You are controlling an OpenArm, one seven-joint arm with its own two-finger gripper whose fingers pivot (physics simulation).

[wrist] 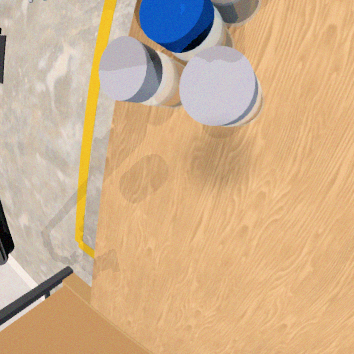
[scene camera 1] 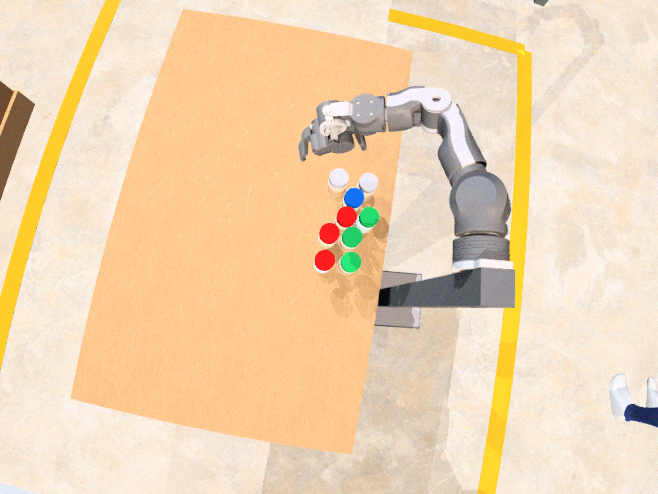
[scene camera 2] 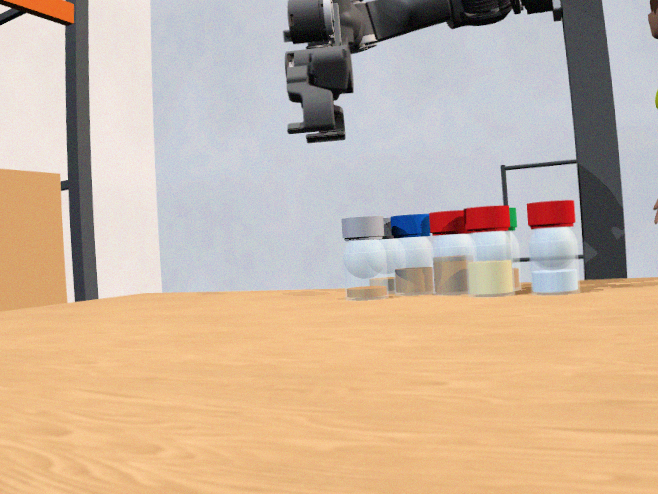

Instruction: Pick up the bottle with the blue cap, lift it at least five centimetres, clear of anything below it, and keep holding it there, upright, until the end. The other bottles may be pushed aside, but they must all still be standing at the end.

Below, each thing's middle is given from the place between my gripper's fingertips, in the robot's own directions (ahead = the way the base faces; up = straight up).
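Labels:
Red-capped bottle [scene camera 2: 553, 248]: 160 mm below my hand, 270 mm to the left of it, 10 mm behind it.

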